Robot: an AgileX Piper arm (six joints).
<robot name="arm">
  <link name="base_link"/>
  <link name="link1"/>
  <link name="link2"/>
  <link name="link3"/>
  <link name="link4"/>
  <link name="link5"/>
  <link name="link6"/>
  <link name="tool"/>
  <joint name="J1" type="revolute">
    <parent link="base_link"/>
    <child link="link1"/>
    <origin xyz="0 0 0.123"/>
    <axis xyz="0 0 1"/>
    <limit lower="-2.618" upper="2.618"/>
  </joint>
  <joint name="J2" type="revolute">
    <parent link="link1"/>
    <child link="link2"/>
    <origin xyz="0 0 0"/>
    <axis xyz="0 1 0"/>
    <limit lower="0" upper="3.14"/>
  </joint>
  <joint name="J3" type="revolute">
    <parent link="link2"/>
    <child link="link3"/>
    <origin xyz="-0.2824 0 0.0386"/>
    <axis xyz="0 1 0"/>
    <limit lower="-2.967" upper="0"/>
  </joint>
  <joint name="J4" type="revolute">
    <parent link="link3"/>
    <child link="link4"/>
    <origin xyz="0.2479 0 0.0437"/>
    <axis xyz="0.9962 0 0.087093"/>
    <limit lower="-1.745" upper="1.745"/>
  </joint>
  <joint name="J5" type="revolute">
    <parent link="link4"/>
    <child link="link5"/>
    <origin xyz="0 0 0"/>
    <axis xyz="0 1 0"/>
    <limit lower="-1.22" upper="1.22"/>
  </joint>
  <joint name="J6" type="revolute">
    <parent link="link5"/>
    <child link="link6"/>
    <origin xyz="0.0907 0 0.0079"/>
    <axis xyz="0.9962 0 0.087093"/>
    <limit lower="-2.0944" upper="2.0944"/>
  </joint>
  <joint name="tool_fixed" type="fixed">
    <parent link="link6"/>
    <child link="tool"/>
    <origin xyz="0 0 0" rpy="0 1.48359 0"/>
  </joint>
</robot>
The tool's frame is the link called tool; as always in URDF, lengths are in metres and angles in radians.
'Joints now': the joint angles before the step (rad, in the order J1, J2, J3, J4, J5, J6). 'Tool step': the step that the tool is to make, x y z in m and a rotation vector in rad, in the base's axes. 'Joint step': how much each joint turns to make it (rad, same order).
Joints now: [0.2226 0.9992 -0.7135 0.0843 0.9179 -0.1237]
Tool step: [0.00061 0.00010 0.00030 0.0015 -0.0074 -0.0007]
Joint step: [0.0000 0.0000 0.0000 -0.0001 -0.0076 0.0002]
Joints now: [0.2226 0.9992 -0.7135 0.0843 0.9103 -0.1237]
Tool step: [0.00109 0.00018 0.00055 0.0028 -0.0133 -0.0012]
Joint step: [0.0000 0.0000 0.0000 0.0000 -0.0137 0.0001]
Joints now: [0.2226 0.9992 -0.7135 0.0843 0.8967 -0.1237]
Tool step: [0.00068 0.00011 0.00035 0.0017 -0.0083 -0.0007]
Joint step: [0.0000 0.0000 0.0000 0.0000 -0.0085 0.0000]
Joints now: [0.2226 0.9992 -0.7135 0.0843 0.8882 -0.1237]
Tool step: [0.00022 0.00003 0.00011 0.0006 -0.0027 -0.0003]
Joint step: [0.0000 0.0000 0.0000 0.0000 -0.0028 0.0000]
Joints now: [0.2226 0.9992 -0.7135 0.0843 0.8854 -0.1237]
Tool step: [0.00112 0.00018 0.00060 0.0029 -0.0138 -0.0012]
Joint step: [0.0000 0.0000 0.0000 0.0000 -0.0142 0.0000]
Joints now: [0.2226 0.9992 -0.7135 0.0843 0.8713 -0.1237]
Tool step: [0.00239 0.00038 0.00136 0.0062 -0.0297 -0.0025]
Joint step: [0.0000 0.0000 0.0000 0.0000 -0.0305 -0.0001]
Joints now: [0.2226 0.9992 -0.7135 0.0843 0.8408 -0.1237]
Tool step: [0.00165 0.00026 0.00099 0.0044 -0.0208 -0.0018]
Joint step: [0.0000 0.0000 0.0000 0.0001 -0.0214 0.0000]
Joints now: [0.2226 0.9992 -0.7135 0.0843 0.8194 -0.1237]
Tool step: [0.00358 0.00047 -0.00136 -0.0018 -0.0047 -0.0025]
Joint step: [0.0000 0.0140 -0.0012 -0.0038 -0.0172 0.0023]
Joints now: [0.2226 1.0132 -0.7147 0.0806 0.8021 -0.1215]
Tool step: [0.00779 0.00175 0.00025 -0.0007 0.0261 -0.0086]
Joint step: [0.0000 0.0393 -0.0275 -0.0012 0.0131 0.0116]
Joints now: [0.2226 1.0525 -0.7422 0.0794 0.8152 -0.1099]
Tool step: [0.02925 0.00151 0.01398 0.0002 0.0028 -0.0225]
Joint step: [-0.0233 0.1056 -0.1230 0.0000 0.0202 0.0009]
